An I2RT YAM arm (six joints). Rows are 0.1 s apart.
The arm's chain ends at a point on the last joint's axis. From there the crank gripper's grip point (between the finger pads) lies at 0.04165 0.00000 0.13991 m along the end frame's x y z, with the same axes.
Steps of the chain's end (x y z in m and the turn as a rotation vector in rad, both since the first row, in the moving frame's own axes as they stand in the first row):
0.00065, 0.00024, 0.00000, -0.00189, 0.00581, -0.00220
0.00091, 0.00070, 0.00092, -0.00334, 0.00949, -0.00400
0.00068, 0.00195, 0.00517, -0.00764, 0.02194, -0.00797
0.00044, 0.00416, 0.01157, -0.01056, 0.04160, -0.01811
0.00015, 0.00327, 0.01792, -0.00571, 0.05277, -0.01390
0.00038, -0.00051, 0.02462, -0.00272, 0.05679, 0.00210
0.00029, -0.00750, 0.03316, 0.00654, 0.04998, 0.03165
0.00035, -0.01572, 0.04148, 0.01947, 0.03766, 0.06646
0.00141, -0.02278, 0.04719, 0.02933, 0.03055, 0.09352
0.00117, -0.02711, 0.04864, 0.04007, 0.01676, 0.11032
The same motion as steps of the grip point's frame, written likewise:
0.00146, 0.00041, -0.00024, -0.00189, 0.00581, -0.00220
0.00224, 0.00100, 0.00052, -0.00334, 0.00949, -0.00400
0.00374, 0.00267, 0.00422, -0.00764, 0.02194, -0.00797
0.00623, 0.00482, 0.00971, -0.01056, 0.04160, -0.01811
0.00747, 0.00343, 0.01553, -0.00571, 0.05277, -0.01390
0.00825, -0.00004, 0.02203, -0.00272, 0.05679, 0.00210
0.00722, -0.00698, 0.03091, 0.00654, 0.04998, 0.03165
0.00558, -0.01549, 0.03981, 0.01947, 0.03766, 0.06646
0.00567, -0.02277, 0.04585, 0.02933, 0.03055, 0.09352
0.00356, -0.02798, 0.04790, 0.04007, 0.01676, 0.11032

